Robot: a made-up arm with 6 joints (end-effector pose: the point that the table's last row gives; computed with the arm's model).
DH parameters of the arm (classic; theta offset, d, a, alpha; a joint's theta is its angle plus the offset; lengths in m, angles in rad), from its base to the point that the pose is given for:
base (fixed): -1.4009 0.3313 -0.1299 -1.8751
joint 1: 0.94 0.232 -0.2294 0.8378
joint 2: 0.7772 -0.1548 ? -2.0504
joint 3: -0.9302 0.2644 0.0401 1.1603
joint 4: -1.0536 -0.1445 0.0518 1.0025
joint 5: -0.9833 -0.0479 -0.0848 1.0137
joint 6: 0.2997 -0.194 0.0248 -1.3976
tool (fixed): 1.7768 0.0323 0 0
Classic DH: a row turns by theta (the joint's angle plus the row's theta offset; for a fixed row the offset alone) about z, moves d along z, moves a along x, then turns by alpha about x.
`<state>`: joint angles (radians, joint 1 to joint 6).
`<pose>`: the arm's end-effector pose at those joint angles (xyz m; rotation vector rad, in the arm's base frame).
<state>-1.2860 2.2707 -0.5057 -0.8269 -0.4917 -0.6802</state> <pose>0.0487 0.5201 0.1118 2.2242 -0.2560 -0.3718</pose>
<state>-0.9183 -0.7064 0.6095 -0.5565 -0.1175 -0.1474</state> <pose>0.1482 0.0780 0.1098 -1.5949 -0.1533 -0.7465</pose>
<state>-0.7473 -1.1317 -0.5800 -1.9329 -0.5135 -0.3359</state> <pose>-0.1353 0.2184 0.1966 -0.6095 -2.6017 -0.0155</pose>
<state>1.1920 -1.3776 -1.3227 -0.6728 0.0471 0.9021</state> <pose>0.3236 0.2206 0.4518 -1.0271 -0.0945 -0.7100</pose>
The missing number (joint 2, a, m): 0.1184
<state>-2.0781 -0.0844 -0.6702 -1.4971 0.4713 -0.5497</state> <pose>0.1413 0.1045 0.0187 -1.0099 -1.9811 1.2146</pose>
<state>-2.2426 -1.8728 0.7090 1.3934 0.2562 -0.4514</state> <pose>-0.0626 -0.2296 0.4576 -1.2132 -0.2635 -1.3022</pose>
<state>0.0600 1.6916 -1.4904 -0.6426 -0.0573 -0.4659</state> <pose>0.1461 0.2903 0.5290 -2.0090 1.6752 1.3072</pose>
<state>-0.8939 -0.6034 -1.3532 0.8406 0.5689 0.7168</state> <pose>0.2203 0.3794 -0.2417 -2.3392 -0.6772 1.8167</pose>
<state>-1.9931 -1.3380 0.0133 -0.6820 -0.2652 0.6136</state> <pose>0.1532 0.1518 0.2816 2.1518 1.2555 0.7501</pose>
